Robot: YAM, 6 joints.
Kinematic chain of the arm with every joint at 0, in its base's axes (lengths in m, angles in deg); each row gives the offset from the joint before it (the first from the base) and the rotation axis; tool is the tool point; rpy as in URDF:
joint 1: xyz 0 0 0.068 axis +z
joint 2: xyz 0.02 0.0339 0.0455 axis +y
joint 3: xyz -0.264 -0.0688 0 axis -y
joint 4: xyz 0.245 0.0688 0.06 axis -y
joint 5: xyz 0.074 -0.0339 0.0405 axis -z
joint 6: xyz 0.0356 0 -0.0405 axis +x
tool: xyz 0 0 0 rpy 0 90 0
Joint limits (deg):
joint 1: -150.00..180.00
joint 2: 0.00..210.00
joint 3: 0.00..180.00
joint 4: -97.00..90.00
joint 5: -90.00..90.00
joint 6: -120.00..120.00
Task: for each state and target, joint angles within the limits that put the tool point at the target. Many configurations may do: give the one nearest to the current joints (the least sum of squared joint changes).
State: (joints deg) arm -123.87 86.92 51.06 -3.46 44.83 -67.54
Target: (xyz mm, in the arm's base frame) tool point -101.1 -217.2 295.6
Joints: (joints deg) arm -108.82 62.06 45.98 -8.39 46.02 -67.54
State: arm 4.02 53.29 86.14 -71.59 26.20 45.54
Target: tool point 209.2 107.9 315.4
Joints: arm 30.48 75.37 72.57 -68.64 21.65 45.54
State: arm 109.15 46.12 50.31 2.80 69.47 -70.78
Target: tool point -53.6 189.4 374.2
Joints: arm 115.47 52.58 50.22 3.11 68.19 -70.78
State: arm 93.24 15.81 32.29 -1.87 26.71 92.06
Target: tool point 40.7 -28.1 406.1
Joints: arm 116.36 1.04 45.87 1.48 42.38 92.06
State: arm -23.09 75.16 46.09 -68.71 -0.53 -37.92
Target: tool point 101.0 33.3 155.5
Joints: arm 14.16 69.98 30.42 -78.19 -12.31 -37.92
